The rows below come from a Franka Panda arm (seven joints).
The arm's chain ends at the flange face. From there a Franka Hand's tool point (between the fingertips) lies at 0.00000 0.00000 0.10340 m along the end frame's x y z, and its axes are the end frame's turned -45 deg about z.
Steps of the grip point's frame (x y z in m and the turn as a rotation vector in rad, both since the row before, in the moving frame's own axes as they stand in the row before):
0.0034 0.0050 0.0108 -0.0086 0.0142 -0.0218
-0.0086 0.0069 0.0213 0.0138 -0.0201 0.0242
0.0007 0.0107 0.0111 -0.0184 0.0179 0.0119
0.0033 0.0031 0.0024 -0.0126 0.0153 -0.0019
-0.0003 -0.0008 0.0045 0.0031 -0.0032 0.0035
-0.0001 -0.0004 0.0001 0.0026 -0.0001 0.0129
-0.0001 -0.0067 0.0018 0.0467 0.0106 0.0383
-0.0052 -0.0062 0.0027 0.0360 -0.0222 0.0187
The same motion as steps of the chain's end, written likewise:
0.0043 0.0016 0.0108 0.0040 0.0161 -0.0218
0.0013 0.0105 0.0213 -0.0045 -0.0240 0.0242
0.0054 0.0070 0.0111 -0.0004 0.0257 0.0119
0.0025 0.0001 0.0024 0.0019 0.0197 -0.0019
-0.0003 -0.0004 0.0045 -0.0001 -0.0045 0.0035
-0.0002 0.0000 0.0001 0.0018 -0.0019 0.0129
-0.0023 -0.0004 0.0019 0.0405 -0.0255 0.0383
-0.0038 0.0003 0.0028 0.0098 -0.0412 0.0187

